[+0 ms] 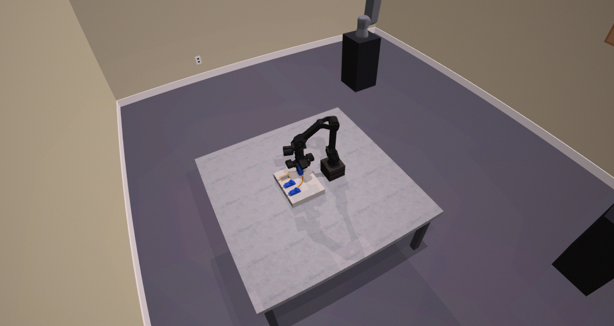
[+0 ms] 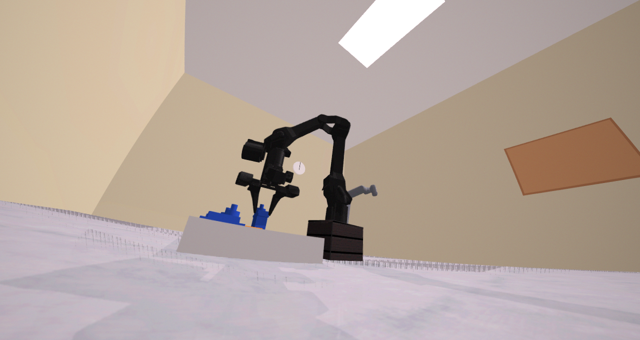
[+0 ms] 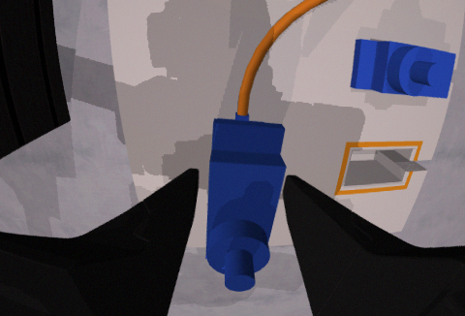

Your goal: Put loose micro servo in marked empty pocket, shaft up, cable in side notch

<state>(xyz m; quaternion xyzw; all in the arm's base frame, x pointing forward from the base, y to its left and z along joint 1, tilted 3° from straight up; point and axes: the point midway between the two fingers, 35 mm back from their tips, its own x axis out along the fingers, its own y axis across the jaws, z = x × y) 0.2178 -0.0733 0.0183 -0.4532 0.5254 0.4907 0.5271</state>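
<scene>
Now: the white deck 70 mm below my gripper tip and 50 mm to the left of it.
</scene>
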